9 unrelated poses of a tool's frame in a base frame.
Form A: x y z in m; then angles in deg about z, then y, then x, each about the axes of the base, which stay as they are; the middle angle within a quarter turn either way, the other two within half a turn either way.
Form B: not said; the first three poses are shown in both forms.
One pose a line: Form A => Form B
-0.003 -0.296 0.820 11.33 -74.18 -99.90 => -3 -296 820 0.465 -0.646 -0.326 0.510
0.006 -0.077 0.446 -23.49 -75.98 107.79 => 6 -77 446 0.353 0.697 -0.225 -0.581
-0.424 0.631 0.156 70.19 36.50 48.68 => -424 631 156 0.634 0.484 0.008 0.603
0.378 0.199 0.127 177.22 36.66 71.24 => 378 199 127 0.164 -0.269 0.546 -0.776
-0.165 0.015 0.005 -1.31 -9.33 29.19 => -165 15 5 0.964 0.252 -0.076 -0.032
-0.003 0.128 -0.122 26.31 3.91 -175.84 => -3 128 -122 0.043 -0.972 0.229 -0.025
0.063 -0.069 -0.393 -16.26 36.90 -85.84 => 63 -69 -393 0.657 -0.672 0.138 -0.312
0.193 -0.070 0.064 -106.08 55.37 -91.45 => 193 -70 64 0.106 -0.640 -0.312 -0.694
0.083 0.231 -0.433 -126.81 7.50 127.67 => 83 231 -433 0.249 0.375 0.814 -0.367
